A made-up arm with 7 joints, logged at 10 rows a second.
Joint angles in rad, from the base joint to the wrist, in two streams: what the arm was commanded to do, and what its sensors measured. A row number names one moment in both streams.
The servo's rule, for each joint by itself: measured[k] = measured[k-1] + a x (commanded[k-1-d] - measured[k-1]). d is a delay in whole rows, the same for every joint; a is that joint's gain. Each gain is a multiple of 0.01, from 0.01 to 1. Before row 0 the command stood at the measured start. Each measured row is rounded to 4 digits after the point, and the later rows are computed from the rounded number. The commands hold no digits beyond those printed.
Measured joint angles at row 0: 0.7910, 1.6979, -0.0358, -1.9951, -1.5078, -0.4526, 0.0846
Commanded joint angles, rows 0 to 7: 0.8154, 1.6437, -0.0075, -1.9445, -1.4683, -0.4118, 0.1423; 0.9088, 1.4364, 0.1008, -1.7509, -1.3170, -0.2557, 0.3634; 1.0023, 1.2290, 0.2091, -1.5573, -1.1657, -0.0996, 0.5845; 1.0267, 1.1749, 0.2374, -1.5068, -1.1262, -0.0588, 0.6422; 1.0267, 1.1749, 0.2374, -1.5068, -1.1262, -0.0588, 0.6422; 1.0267, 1.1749, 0.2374, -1.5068, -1.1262, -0.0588, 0.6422; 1.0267, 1.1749, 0.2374, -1.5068, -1.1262, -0.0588, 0.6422; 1.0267, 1.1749, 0.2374, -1.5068, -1.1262, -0.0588, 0.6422
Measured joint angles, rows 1 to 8: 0.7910, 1.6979, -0.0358, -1.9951, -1.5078, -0.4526, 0.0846; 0.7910, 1.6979, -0.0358, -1.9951, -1.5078, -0.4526, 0.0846; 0.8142, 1.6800, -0.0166, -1.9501, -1.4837, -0.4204, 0.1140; 0.9041, 1.5996, 0.0632, -1.7728, -1.3820, -0.2903, 0.2412; 0.9974, 1.4773, 0.1624, -1.5810, -1.2501, -0.1396, 0.4163; 1.0252, 1.3775, 0.2134, -1.5150, -1.1745, -0.0758, 0.5315; 1.0266, 1.3106, 0.2297, -1.5077, -1.1450, -0.0624, 0.5880; 1.0267, 1.2658, 0.2349, -1.5069, -1.1335, -0.0596, 0.6156
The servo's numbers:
d 2
a 0.95 0.33 0.68 0.89 0.61 0.79 0.51

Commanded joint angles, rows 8 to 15: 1.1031, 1.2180, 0.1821, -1.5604, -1.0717, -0.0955, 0.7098; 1.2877, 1.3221, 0.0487, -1.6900, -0.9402, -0.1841, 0.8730; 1.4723, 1.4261, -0.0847, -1.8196, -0.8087, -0.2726, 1.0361; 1.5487, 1.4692, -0.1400, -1.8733, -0.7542, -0.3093, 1.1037; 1.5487, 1.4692, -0.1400, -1.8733, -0.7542, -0.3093, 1.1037; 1.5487, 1.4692, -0.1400, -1.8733, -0.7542, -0.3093, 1.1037; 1.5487, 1.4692, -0.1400, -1.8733, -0.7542, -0.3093, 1.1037; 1.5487, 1.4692, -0.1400, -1.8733, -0.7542, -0.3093, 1.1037
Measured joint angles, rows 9 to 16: 1.0267, 1.2358, 0.2366, -1.5068, -1.1290, -0.0590, 0.6292; 1.0267, 1.2157, 0.2371, -1.5068, -1.1273, -0.0588, 0.6358; 1.0993, 1.2165, 0.1997, -1.5545, -1.0934, -0.0878, 0.6735; 1.2783, 1.2513, 0.0970, -1.6751, -0.9999, -0.1639, 0.7752; 1.4626, 1.3090, -0.0266, -1.8037, -0.8833, -0.2498, 0.9083; 1.5444, 1.3619, -0.1037, -1.8656, -0.8045, -0.2968, 1.0080; 1.5485, 1.3973, -0.1284, -1.8725, -0.7738, -0.3067, 1.0568; 1.5487, 1.4210, -0.1363, -1.8732, -0.7618, -0.3088, 1.0807
